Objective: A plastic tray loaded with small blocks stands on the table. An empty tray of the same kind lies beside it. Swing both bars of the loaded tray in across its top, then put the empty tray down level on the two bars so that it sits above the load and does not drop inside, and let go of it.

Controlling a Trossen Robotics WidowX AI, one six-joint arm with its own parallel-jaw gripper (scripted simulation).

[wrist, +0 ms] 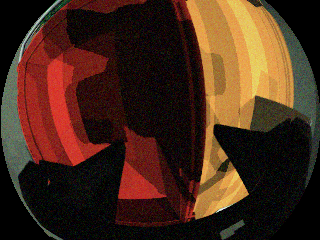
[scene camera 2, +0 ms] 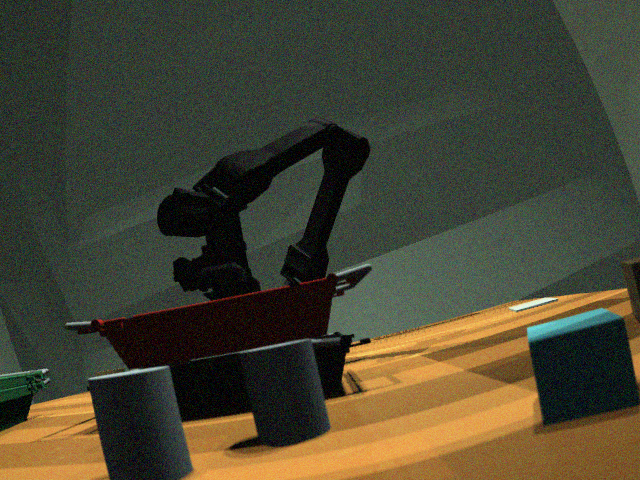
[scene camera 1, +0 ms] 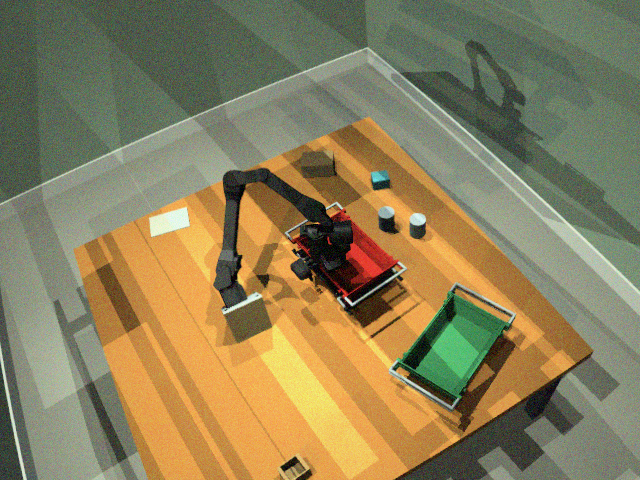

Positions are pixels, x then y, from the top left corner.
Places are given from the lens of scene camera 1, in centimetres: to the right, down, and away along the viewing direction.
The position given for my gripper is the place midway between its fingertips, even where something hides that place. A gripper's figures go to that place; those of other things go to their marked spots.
my gripper [scene camera 1: 323, 273]: 1, 10, 180
red tray [scene camera 1: 366, 262]: 15, 7, 182
white sheet [scene camera 1: 179, 219]: -52, -8, 212
The marked spots on the red tray and the white sheet are 75 cm apart.
